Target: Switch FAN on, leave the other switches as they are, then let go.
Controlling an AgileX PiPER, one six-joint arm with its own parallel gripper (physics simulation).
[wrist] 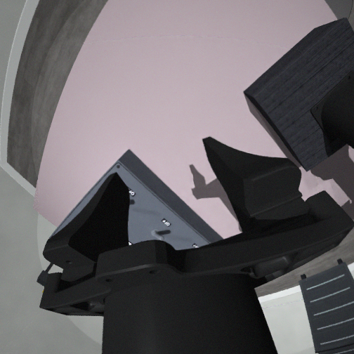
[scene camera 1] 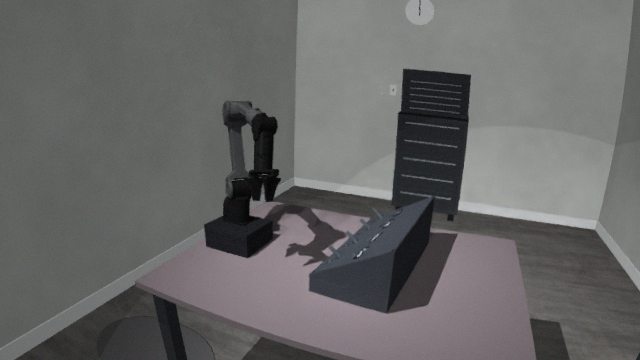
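Observation:
A dark blue-grey sloped switch panel (scene camera 1: 370, 270) (wrist: 150, 210) stands on the pink table. Several thin toggle levers stick up from its sloped face in the scene view, in a row beside pale labels. The labels are too small there to tell which is FAN. In the wrist view one lever (wrist: 161, 232) shows beside a small white label, and parts of the panel are hidden behind the gripper. My gripper (scene camera 1: 265, 199) (wrist: 162, 165) is open and empty. It points down, high above the table, between the robot base and the panel, touching neither.
The pink table (scene camera 1: 260, 300) (wrist: 150, 75) carries the black robot base block (scene camera 1: 230, 240) (wrist: 300, 90) at its left side. A dark drawer cabinet (scene camera 1: 431, 150) (wrist: 330, 310) stands against the back wall. A round white clock (scene camera 1: 412, 12) hangs above.

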